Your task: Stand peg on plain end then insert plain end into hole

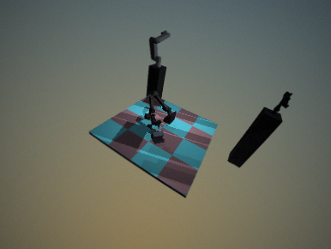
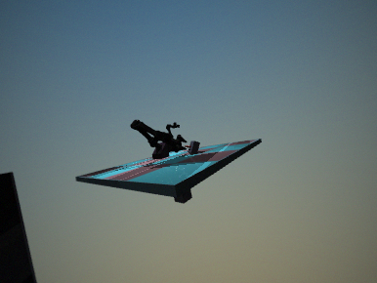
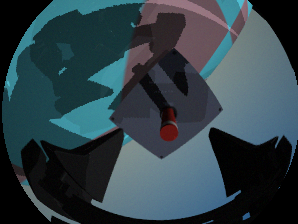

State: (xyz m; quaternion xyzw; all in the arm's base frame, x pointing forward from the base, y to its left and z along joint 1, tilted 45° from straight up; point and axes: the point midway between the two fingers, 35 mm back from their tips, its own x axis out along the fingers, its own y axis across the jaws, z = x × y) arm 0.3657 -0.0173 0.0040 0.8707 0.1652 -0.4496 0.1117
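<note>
My gripper tip is now 10 mm to the right of the red peg and 10 mm above it. Also, from my gripper tip: sloped panel (30 mm ahead, 50 mm to the left, 30 mm below).
</note>
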